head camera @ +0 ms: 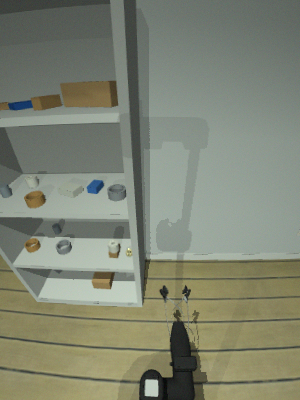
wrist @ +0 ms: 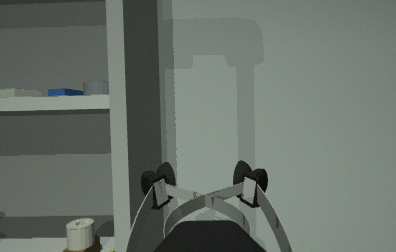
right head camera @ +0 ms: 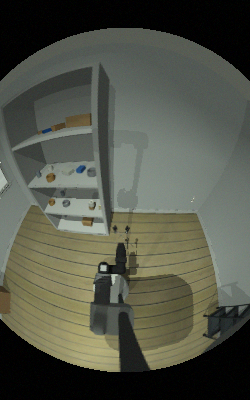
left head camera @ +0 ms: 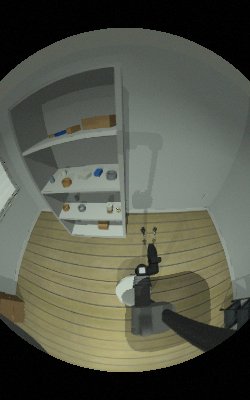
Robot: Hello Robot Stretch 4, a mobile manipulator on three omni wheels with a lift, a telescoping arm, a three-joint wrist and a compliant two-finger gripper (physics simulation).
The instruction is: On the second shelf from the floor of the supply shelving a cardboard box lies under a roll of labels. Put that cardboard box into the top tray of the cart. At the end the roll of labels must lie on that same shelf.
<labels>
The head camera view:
gripper: 174, 286
supply shelving: 62, 144
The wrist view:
gripper: 203, 176
supply shelving: 79, 156
</labels>
